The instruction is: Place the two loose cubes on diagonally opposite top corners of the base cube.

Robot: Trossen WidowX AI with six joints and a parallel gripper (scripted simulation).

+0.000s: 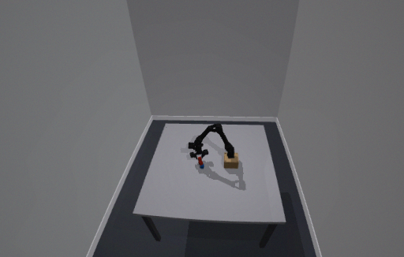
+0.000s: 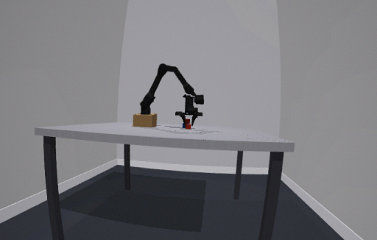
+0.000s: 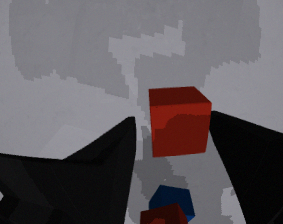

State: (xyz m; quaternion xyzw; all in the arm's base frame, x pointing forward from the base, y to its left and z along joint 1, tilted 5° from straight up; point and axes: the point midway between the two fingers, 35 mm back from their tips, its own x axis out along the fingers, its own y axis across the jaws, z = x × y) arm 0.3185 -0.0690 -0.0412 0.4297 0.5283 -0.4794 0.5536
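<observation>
Right now the blue cube is 2 cm behind my gripper tip and 10 cm to the left of it.
</observation>
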